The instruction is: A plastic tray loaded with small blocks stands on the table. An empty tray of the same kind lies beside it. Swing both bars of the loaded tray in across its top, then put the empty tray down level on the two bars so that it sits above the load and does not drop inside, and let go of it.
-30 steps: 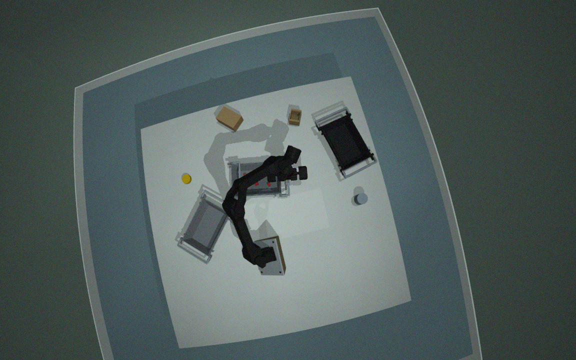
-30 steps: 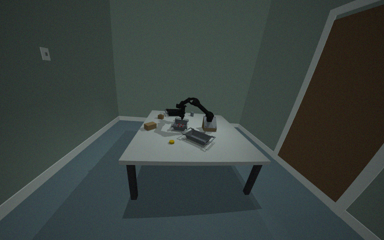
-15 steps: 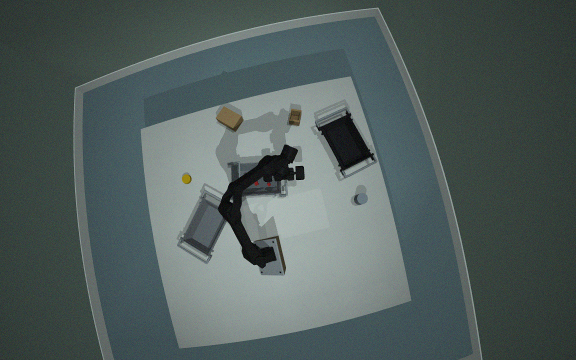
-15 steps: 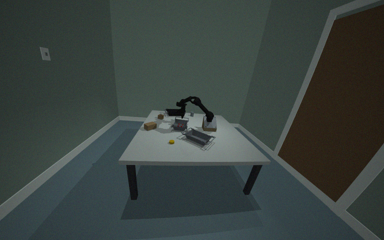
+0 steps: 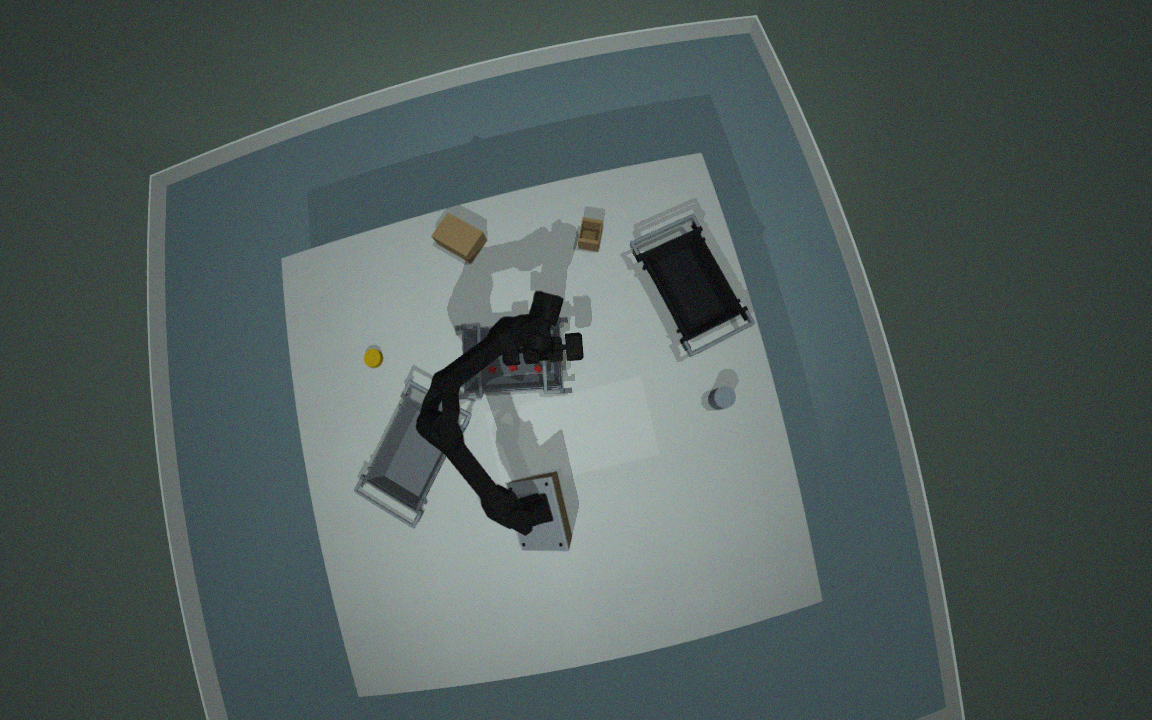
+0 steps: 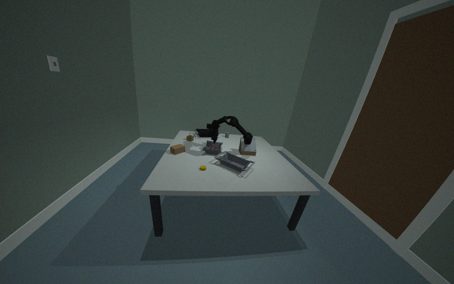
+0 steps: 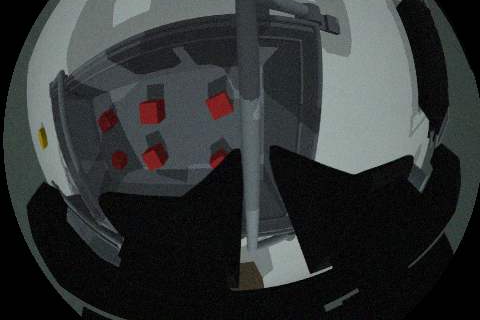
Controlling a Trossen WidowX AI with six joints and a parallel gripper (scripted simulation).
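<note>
My gripper tip is now 140 mm past the tray, 400 mm to the right of it and 10 mm above it. Round my gripper tip: small open box 280 mm ahead, 200 mm to the right, 40 mm below; yellow disc 140 mm ahead, 460 mm to the left, 40 mm below.
</note>
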